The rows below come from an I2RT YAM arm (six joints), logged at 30 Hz.
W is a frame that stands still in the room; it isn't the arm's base.
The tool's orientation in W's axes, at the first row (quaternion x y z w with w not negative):
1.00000 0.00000 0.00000 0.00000
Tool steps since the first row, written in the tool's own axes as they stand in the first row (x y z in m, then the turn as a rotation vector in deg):
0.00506 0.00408 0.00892 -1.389 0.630 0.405
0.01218 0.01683 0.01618 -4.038 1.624 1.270
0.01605 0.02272 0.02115 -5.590 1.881 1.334
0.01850 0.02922 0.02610 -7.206 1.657 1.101
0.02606 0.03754 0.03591 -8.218 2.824 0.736
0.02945 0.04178 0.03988 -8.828 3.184 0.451
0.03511 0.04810 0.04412 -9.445 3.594 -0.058
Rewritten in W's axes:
0.00506 -0.00408 -0.00892 -1.389 -0.630 -0.405
0.01218 -0.01683 -0.01618 -4.038 -1.624 -1.270
0.01605 -0.02272 -0.02115 -5.590 -1.881 -1.334
0.01850 -0.02922 -0.02610 -7.206 -1.657 -1.101
0.02606 -0.03754 -0.03591 -8.218 -2.824 -0.736
0.02945 -0.04178 -0.03988 -8.828 -3.184 -0.451
0.03511 -0.04810 -0.04412 -9.445 -3.594 0.058

